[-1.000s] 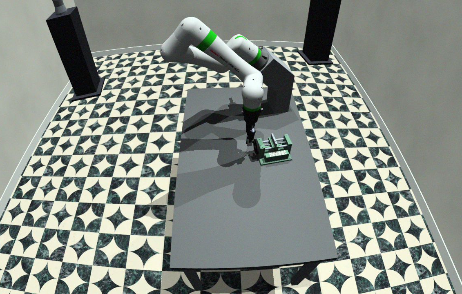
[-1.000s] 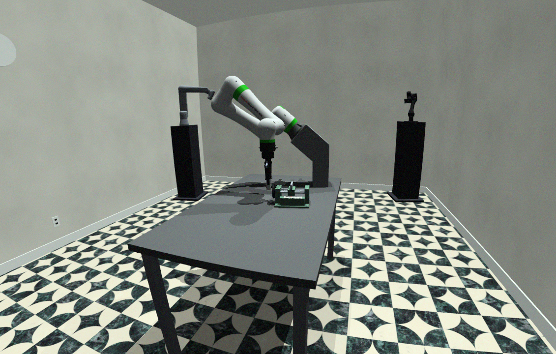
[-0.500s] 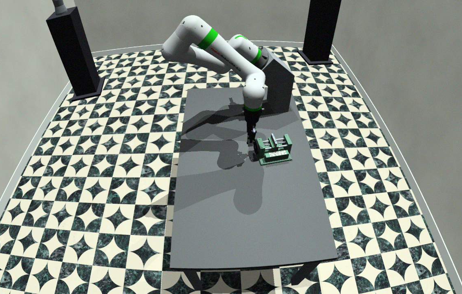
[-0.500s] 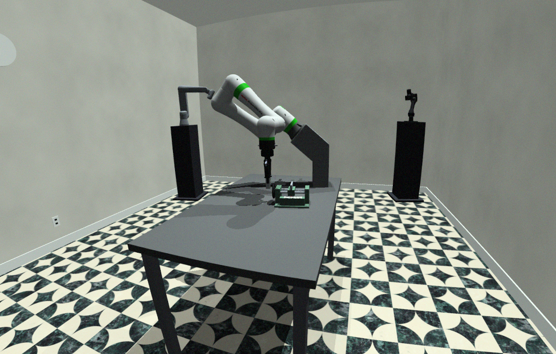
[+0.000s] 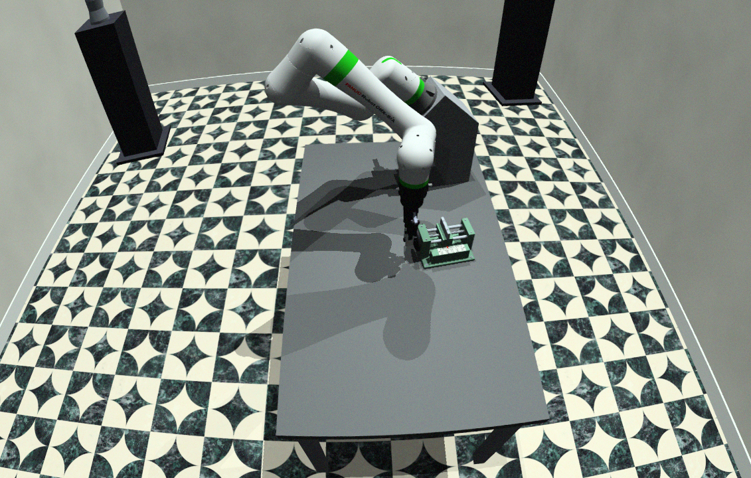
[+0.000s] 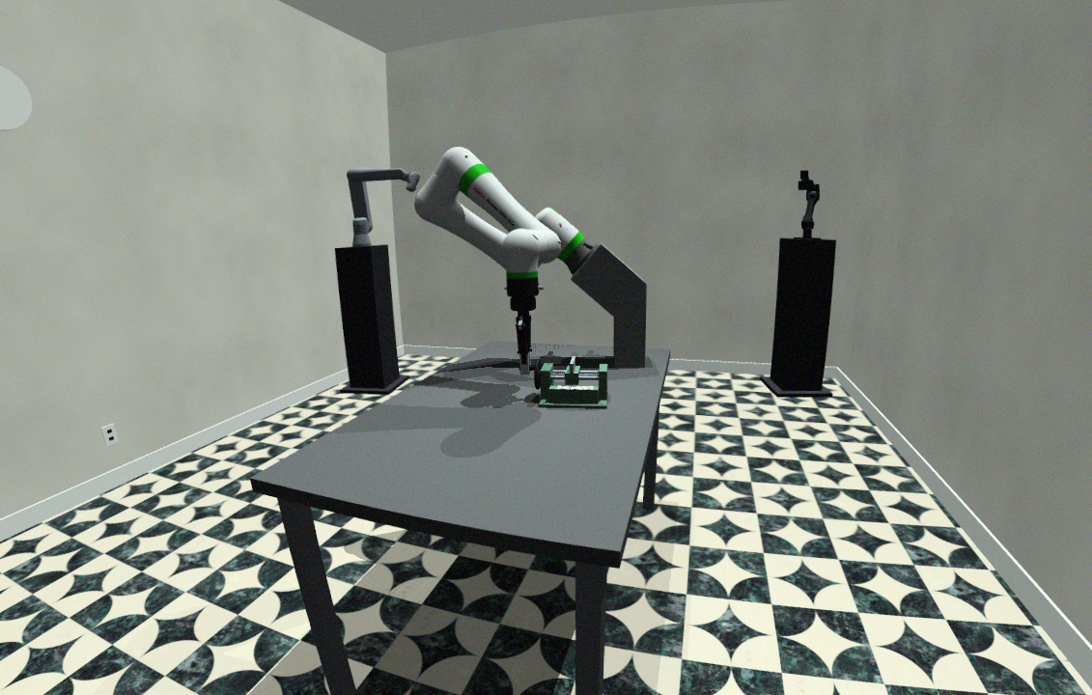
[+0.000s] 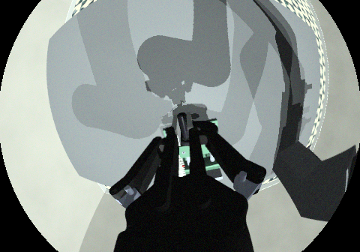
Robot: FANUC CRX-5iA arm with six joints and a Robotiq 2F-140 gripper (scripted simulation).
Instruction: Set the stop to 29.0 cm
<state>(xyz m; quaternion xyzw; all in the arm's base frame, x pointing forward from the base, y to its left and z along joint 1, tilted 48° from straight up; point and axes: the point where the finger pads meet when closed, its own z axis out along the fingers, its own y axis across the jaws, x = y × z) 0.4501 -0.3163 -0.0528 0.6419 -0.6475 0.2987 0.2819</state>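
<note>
Right now the black handwheel is 2 cm to the left of my hand and 2 cm below it. From my hand the other things lie so: green stop fixture (1 cm behind, 14 cm to the left, 3 cm below).
</note>
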